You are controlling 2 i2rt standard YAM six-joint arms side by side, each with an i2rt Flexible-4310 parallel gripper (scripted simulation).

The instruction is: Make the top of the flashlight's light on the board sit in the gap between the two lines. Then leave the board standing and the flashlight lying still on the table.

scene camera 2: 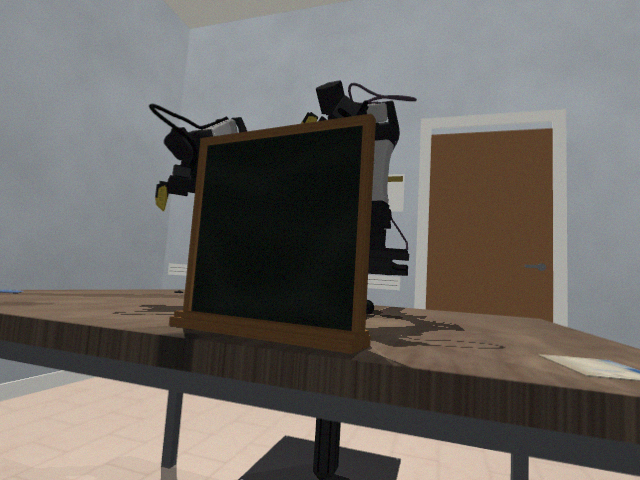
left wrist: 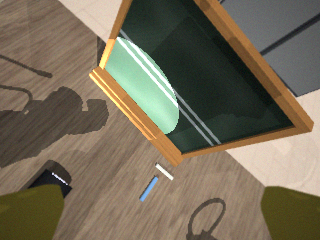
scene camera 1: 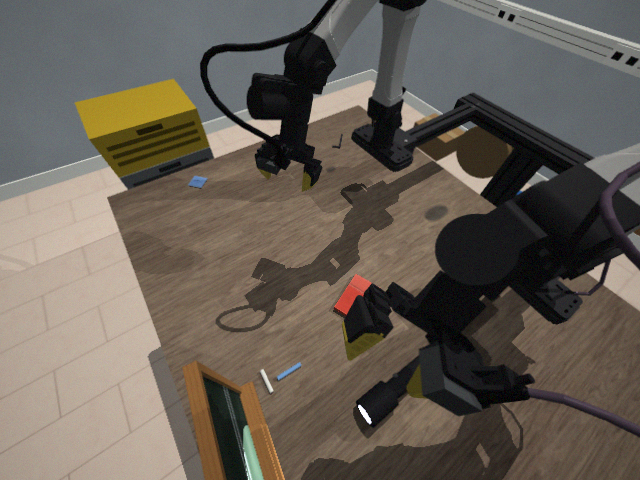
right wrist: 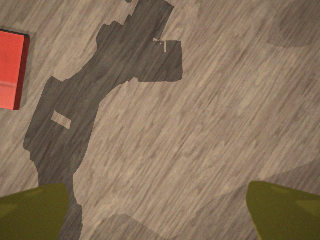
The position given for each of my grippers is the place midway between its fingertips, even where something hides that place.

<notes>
In view: my left gripper (scene camera 1: 379,375), my right gripper (scene camera 1: 285,184), a board (scene camera 2: 279,249) and a flashlight (scene camera 1: 378,402).
The board also shows in the left wrist view (left wrist: 192,84). My left gripper is seen too in the left wrist view (left wrist: 162,194). My right gripper also shows in scene camera 2 (scene camera 2: 181,213) and in the right wrist view (right wrist: 157,190). The right wrist view does not show the board: it is out of frame. The right wrist view does not show the flashlight: it is out of frame.
</notes>
